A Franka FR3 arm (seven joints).
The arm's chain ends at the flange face. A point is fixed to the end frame.
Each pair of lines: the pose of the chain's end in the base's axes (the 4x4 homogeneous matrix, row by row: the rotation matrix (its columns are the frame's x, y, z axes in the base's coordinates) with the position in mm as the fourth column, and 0 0 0 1 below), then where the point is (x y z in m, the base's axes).
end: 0.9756, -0.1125, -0.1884, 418.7; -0.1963, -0.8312, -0.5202, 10.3; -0.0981, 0.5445, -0.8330, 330.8; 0, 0, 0, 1
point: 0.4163 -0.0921 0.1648
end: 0.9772, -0.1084, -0.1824, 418.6; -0.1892, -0.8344, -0.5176, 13.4; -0.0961, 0.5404, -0.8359, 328.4; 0, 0, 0, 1
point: 0.4173 -0.0882 0.1619
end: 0.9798, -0.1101, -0.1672, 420.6; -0.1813, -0.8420, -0.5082, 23.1; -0.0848, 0.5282, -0.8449, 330.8; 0, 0, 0, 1
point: 0.4224 -0.0764 0.1631
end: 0.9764, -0.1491, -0.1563, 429.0; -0.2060, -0.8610, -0.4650, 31.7; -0.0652, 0.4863, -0.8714, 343.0; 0, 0, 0, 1
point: 0.4329 -0.0603 0.1710
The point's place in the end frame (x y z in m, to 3 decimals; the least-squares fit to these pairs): 0.034 -0.005 0.192
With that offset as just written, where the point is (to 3 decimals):
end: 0.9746, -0.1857, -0.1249, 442.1; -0.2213, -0.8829, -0.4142, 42.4; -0.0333, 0.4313, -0.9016, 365.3; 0, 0, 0, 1
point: 0.452 -0.040 0.189
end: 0.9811, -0.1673, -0.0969, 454.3; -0.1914, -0.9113, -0.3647, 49.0; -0.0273, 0.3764, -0.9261, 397.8; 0, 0, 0, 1
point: 0.470 -0.023 0.217
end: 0.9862, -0.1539, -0.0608, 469.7; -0.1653, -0.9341, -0.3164, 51.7; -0.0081, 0.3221, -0.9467, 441.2; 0, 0, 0, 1
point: 0.492 -0.010 0.258
